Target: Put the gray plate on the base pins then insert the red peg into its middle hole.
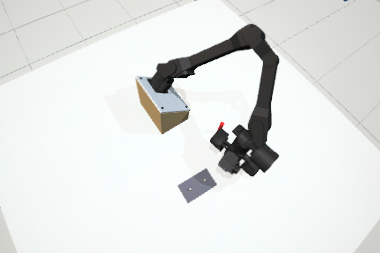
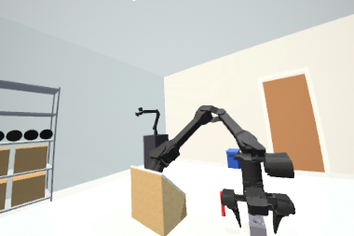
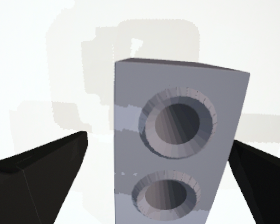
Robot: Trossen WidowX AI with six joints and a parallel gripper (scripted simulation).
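The gray plate is 30 mm above my gripper tip. From my gripper tip the other things lie so: red peg: 110 mm behind, 30 mm to the left, 30 mm above; then flat gray base: 10 mm ahead, 160 mm to the right.
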